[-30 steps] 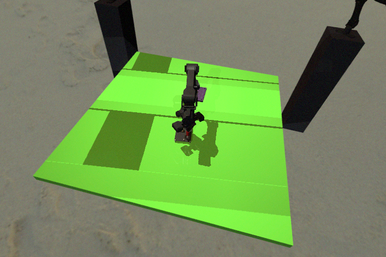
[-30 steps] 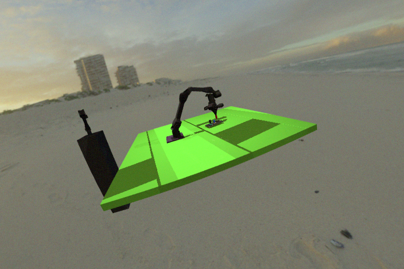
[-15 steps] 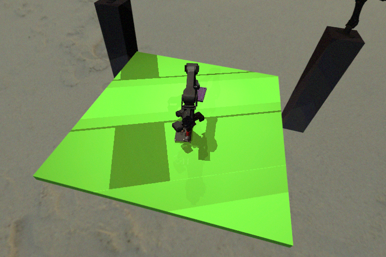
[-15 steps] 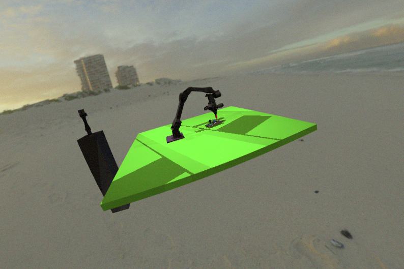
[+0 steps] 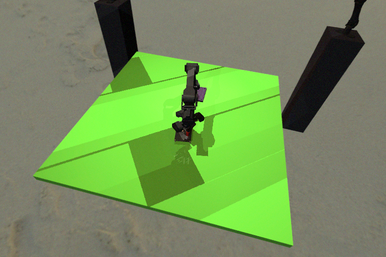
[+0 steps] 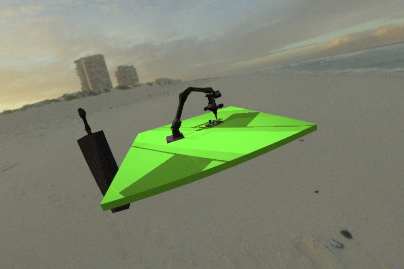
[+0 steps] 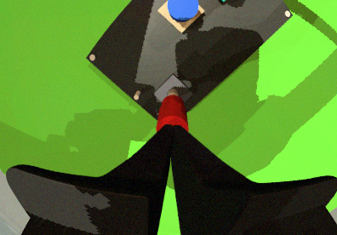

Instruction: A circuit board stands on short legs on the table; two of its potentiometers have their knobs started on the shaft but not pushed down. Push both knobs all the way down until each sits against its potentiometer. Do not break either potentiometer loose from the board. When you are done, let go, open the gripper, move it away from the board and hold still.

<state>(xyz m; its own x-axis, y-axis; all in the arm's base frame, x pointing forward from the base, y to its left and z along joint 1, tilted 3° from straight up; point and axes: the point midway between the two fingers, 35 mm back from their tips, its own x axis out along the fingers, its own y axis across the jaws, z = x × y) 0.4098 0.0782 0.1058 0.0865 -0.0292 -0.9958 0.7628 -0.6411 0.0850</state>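
Right now my gripper tip is 8 cm past the green potentiometer, 6 cm to the left of it and 3 cm above it. Also, from my gripper tip: red knob (2 cm below).
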